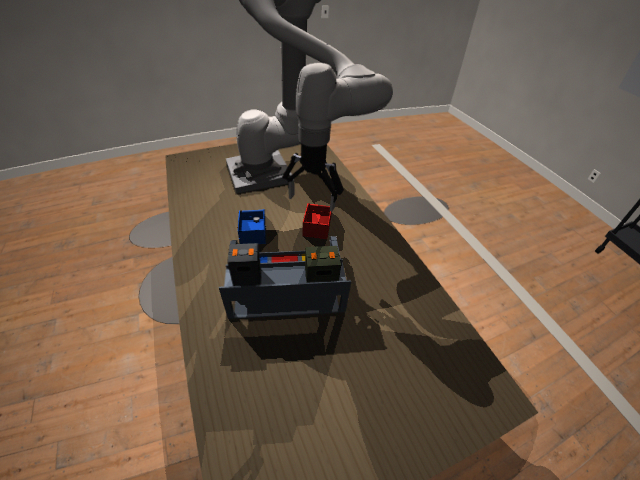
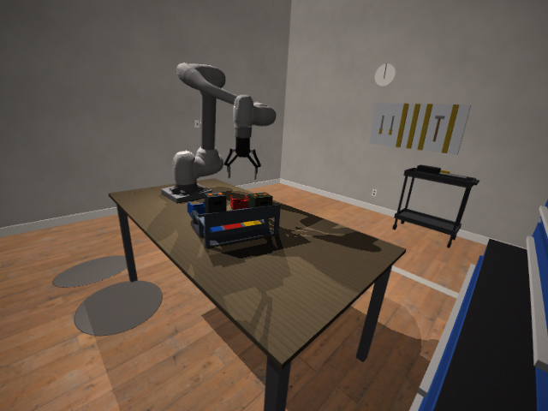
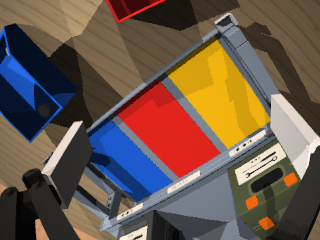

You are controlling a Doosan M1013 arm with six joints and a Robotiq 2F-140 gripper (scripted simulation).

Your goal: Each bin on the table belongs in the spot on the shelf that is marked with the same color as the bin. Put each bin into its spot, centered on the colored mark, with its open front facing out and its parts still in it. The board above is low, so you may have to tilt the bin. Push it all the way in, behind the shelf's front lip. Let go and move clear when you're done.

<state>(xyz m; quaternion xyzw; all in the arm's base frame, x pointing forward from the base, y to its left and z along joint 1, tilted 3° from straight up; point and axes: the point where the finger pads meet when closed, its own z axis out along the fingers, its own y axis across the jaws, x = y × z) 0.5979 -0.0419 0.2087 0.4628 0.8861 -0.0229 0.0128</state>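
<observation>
My gripper is now 220 mm past the blue bin, 210 mm above it and 140 mm to the left of it. The rest, counted from my hand: green toolbox (190 mm ahead, 100 mm below, 70 mm to the right); red bin (210 mm below, 120 mm behind, 110 mm to the left); dark box (280 mm to the right, 90 mm ahead, 80 mm below).
</observation>
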